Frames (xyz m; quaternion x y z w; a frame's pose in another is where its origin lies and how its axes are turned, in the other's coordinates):
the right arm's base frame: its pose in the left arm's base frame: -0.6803 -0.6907 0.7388 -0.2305 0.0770 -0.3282 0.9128
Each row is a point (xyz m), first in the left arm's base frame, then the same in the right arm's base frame.
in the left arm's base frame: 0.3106 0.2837 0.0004
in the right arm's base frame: 0.1393 1.5675 -0.0012
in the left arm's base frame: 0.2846 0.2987 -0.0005
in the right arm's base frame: 0.1097 1.5635 -0.0040
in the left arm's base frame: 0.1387 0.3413 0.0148
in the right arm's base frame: -0.0299 1.5029 -0.0173
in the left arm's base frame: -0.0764 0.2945 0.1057
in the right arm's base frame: -0.1654 1.3071 -0.0173
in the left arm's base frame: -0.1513 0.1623 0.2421
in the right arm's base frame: -0.1379 1.1109 0.0322
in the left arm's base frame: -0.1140 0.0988 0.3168
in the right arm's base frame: -0.0680 1.0536 0.0855
